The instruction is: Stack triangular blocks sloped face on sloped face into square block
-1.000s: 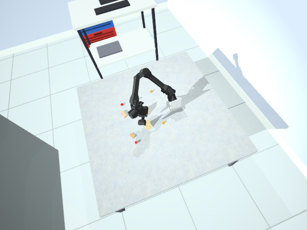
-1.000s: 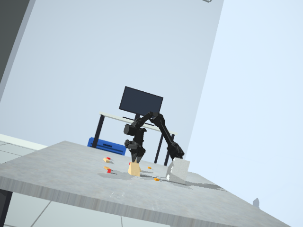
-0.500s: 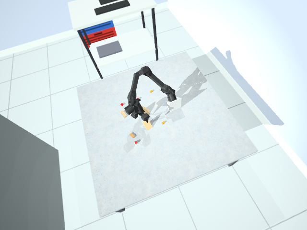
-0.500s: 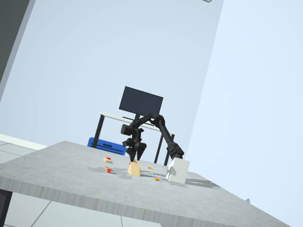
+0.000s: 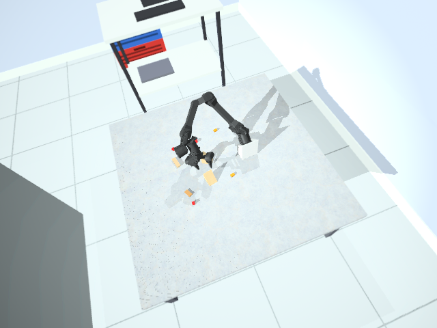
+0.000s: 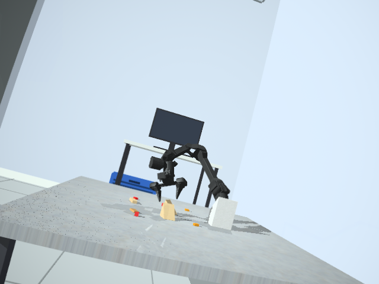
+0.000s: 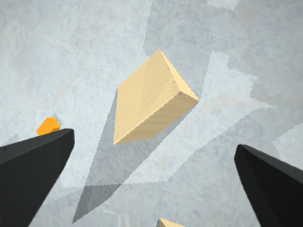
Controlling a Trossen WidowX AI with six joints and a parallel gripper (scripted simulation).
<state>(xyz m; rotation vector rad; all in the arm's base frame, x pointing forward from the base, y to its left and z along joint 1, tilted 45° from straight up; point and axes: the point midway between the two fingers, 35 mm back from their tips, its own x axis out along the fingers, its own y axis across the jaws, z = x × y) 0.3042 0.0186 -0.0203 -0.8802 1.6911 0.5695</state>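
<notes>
Now: gripper tip 6 cm above the tan wooden triangular block, 3 cm to the right of it and 1 cm past it.
</notes>
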